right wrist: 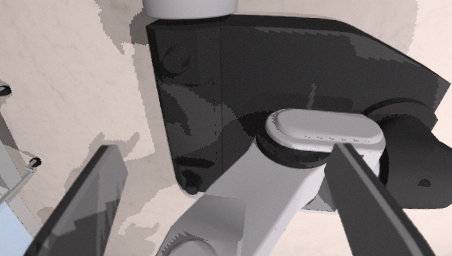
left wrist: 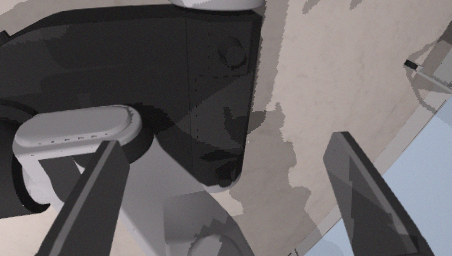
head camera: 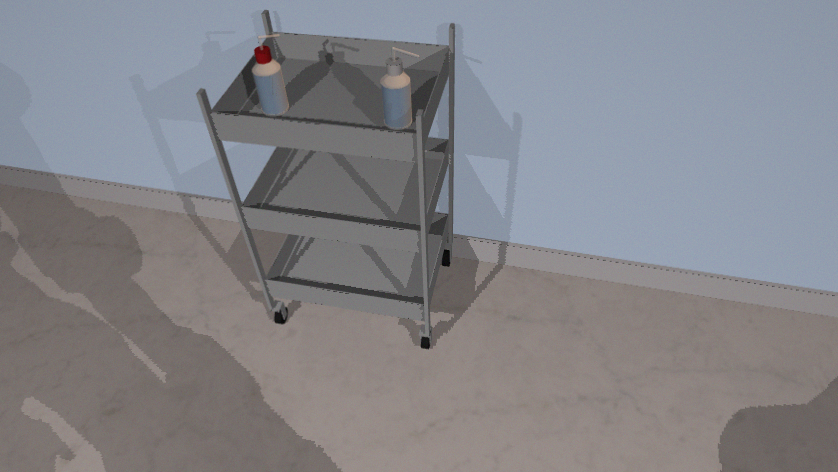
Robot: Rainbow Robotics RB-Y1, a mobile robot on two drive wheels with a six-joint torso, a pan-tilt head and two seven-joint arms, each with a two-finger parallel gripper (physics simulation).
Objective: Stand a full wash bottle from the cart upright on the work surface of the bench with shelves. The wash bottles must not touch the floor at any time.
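Places are measured from the robot's base along level axes (x right, y ahead, z up), in metres.
Pixels of known places: left gripper, between the fingertips: [left wrist: 226, 149]; right gripper, between the fingertips: [right wrist: 226, 158].
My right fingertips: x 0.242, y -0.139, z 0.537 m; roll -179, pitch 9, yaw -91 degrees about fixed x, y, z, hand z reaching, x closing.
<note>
Behind a point stands the place of what it marks.
A wash bottle with a red cap [head camera: 271, 90] @(x -0.334, y 0.985, z 0.727 m) stands upright at the front left of the top tray of the grey cart [head camera: 316, 131] @(x -0.227, y 0.861, z 0.710 m). A second wash bottle with a grey cap [head camera: 397, 102] @(x -0.068, y 0.922, z 0.731 m) stands upright at the tray's front right. Both have thin bent spouts and look bluish in their lower part. My left gripper [left wrist: 226, 149] @(x -0.254, y -0.103, z 0.543 m) is open with no object between its fingers. My right gripper [right wrist: 226, 158] @(x 0.243, y -0.139, z 0.537 m) is open with no object between its fingers. Neither gripper shows in the head view. The bench with shelves does not show in these views.
The cart has two lower trays, four corner posts and small black wheels. It stands close to a blue wall [head camera: 645, 117] @(x 0.497, y 1.060, z 0.579 m) with a pale skirting board [head camera: 586, 275] @(x 0.451, y 1.058, z 0.010 m). The floor [head camera: 527, 381] @(x 0.235, y 0.712, z 0.000 m) is stone-like with dark shadows. My dark base [left wrist: 125, 60] @(x -0.152, y -0.194, z 0.169 m) [right wrist: 280, 65] @(x 0.153, y -0.196, z 0.169 m) shows below both grippers.
</note>
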